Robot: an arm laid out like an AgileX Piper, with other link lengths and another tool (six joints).
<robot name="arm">
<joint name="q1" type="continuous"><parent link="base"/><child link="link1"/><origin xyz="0 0 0.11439" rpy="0 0 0"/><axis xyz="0 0 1"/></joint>
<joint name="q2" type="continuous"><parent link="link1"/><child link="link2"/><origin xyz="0 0 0" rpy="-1.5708 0 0"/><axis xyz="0 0 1"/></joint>
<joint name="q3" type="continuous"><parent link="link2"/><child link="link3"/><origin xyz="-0.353 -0.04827 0" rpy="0 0 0"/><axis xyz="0 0 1"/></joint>
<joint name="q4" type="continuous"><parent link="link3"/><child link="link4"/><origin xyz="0.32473 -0.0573 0" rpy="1.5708 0 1.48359"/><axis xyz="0 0 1"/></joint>
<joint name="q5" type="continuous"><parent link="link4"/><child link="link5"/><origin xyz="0 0 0" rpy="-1.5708 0 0"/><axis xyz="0 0 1"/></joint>
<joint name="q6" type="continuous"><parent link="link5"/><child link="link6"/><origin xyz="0 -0.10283 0" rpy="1.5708 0 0"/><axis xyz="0 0 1"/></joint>
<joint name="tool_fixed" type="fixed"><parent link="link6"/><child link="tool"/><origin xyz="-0.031 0.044 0.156" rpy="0.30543 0 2.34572"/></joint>
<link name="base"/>
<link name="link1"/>
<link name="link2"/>
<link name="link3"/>
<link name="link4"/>
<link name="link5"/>
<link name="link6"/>
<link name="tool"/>
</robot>
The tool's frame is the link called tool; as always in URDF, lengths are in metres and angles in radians. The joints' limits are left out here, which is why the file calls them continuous.
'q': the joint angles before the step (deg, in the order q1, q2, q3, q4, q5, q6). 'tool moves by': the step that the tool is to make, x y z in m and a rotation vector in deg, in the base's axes. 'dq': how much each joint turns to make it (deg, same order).
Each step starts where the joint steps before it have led.
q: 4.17 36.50 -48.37 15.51 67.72 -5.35
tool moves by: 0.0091 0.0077 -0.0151 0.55 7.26 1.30
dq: -0.01 5.79 -1.96 1.38 3.51 -0.01
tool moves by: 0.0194 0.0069 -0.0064 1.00 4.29 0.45
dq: 0.03 5.78 -2.17 1.36 0.62 0.03
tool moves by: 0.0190 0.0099 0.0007 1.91 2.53 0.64
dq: 0.00 4.86 -2.35 2.28 -0.01 -0.38
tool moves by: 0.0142 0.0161 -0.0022 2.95 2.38 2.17
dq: -0.01 4.42 -1.35 3.99 -0.12 -2.19
